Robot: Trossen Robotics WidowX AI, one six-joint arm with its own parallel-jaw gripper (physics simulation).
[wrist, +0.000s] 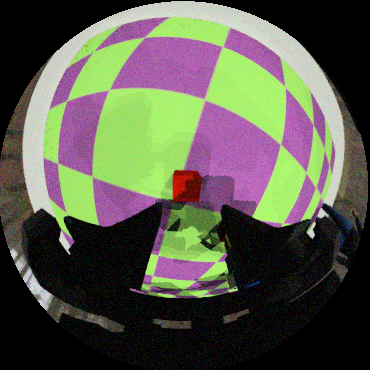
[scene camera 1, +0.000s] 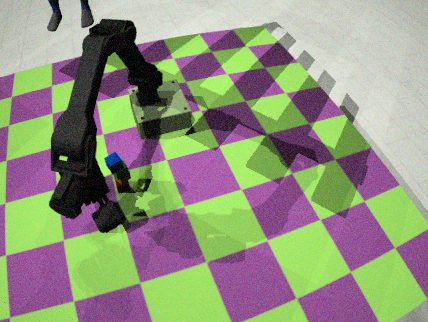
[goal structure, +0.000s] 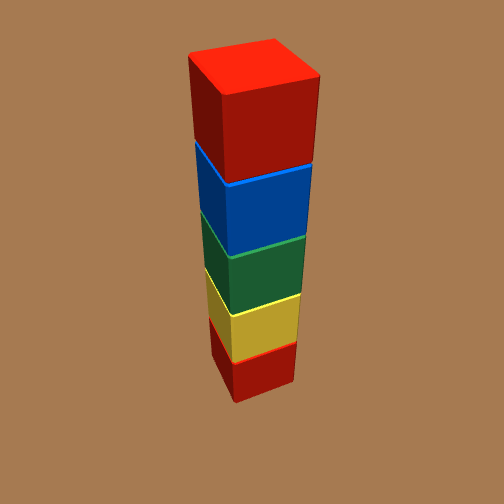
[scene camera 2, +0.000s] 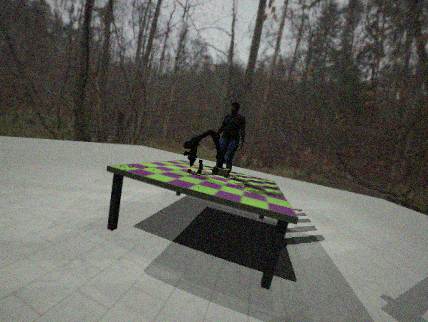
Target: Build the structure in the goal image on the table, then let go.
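Note:
A loose red cube lies on the checkered table, just beyond the fingertips in the wrist view; the gripper hides it in scene camera 1. My gripper is open and empty, pointing down above the loose cube. Beside it stands a stack, in shadow: a blue cube on top, a green cube below it, then a yellow part, hard to make out, and a red cube at the bottom. The right finger hides most of the stack in the wrist view.
The arm's grey base stands behind the stack on the green and purple table. The arm arches over from it. A person stands behind the table. Shadows of the arm and other shapes darken parts of the tabletop.

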